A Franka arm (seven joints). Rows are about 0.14 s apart.
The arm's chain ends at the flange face. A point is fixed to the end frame.
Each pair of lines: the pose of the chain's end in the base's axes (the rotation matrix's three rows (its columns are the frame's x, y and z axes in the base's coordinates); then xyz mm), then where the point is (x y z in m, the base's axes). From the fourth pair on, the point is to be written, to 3 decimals.
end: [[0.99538, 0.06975, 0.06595], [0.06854, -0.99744, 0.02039], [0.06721, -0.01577, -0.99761]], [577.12, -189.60, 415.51]
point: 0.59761 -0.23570 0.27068
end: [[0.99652, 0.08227, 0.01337], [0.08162, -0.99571, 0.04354], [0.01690, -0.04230, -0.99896]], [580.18, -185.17, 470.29]
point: 0.59368 -0.22774 0.32357
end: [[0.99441, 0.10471, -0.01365], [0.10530, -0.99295, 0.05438], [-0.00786, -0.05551, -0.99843]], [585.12, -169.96, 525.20]
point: 0.59580 -0.21064 0.37771
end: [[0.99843, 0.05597, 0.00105], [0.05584, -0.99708, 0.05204], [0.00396, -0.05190, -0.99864]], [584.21, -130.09, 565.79]
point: 0.595 -0.172 0.419
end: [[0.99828, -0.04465, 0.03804], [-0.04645, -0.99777, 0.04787], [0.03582, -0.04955, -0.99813]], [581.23, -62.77, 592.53]
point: 0.592 -0.106 0.446
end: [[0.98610, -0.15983, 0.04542], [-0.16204, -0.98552, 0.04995], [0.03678, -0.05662, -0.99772]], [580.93, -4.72, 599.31]
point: 0.587 -0.048 0.452
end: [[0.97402, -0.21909, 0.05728], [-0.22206, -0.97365, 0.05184], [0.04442, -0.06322, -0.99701]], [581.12, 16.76, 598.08]
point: 0.586 -0.026 0.451
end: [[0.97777, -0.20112, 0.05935], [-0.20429, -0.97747, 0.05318], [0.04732, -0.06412, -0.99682]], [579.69, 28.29, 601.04]
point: 0.586 -0.014 0.454
